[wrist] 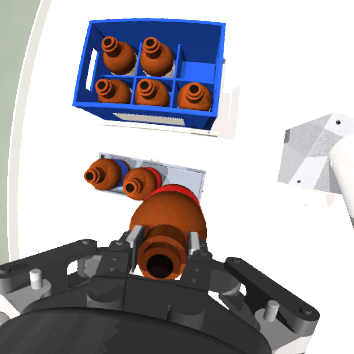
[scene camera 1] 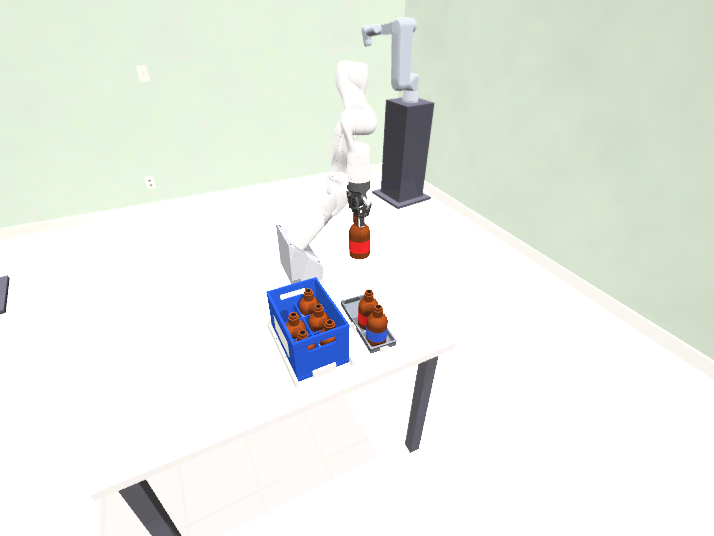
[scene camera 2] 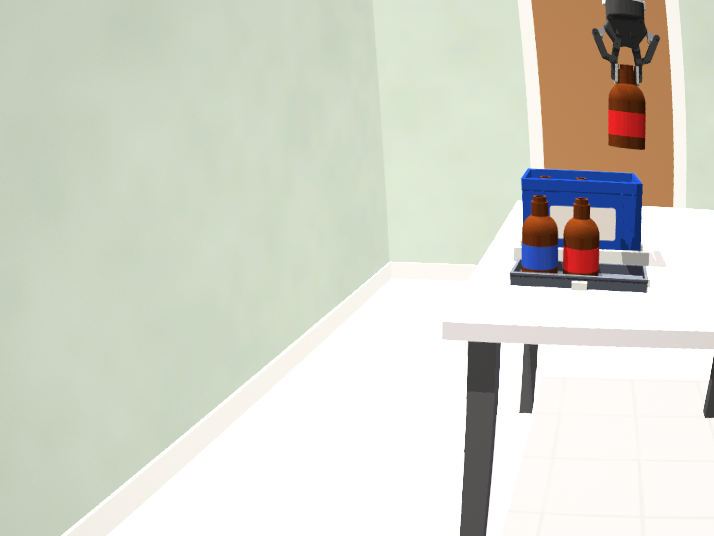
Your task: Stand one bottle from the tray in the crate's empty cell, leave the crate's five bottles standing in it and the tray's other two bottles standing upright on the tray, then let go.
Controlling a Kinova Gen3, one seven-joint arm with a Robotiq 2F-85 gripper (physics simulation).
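Frame: origin at the arm's base, x back, y right, z up, level; centimetres.
Seen in the pictures: gripper, fingertip midpoint: (wrist: pixel 164 239) (scene camera 1: pixel 358 224) (scene camera 2: pixel 626 84); arm's base, origin of the base link: (wrist: pixel 350 152) (scene camera 1: pixel 295 242).
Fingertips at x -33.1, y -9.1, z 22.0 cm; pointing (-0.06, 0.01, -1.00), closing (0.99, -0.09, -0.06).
Observation:
Offsets run from my fingertips to a thing's top centre. "pt": to the spot under its first point.
My gripper (scene camera 1: pixel 359 221) (scene camera 2: pixel 627 76) (wrist: pixel 164 239) is shut on the neck of a brown bottle with a red label @(dy -0.3, dx -0.2, dz +3.8 cm) (scene camera 1: pixel 359 245) (scene camera 2: pixel 626 122) (wrist: pixel 170 212). The bottle hangs nearly upright, high above the table and clear of the crate and tray. The blue crate @(dy +24.9, dx -6.8, dz -20.4 cm) (scene camera 1: pixel 320 361) (scene camera 2: pixel 582 185) (wrist: pixel 224 65) holds five brown bottles; its empty cell @(pt dy +30.1, dx +2.9, dz -37.1 cm) (wrist: pixel 198 70) is at the far right in the wrist view. On the grey tray @(dy +1.6, dx -9.6, dz -35.4 cm) (scene camera 1: pixel 350 301) (scene camera 2: pixel 611 286) (wrist: pixel 187 177) stand a blue-labelled bottle @(dy +3.4, dx -18.0, dz -21.9 cm) (scene camera 1: pixel 377 328) (scene camera 2: pixel 539 242) (wrist: pixel 104 174) and a red-labelled bottle @(dy +1.4, dx -9.8, dz -21.9 cm) (scene camera 1: pixel 365 311) (scene camera 2: pixel 581 245) (wrist: pixel 141 183), both upright.
The crate and tray stand side by side on the white table (scene camera 2: pixel 576 333). The arm's grey base (scene camera 1: pixel 299 262) (wrist: pixel 310 150) is beyond the crate's empty-cell end. A second arm on a dark pedestal (scene camera 1: pixel 406 151) stands in the background.

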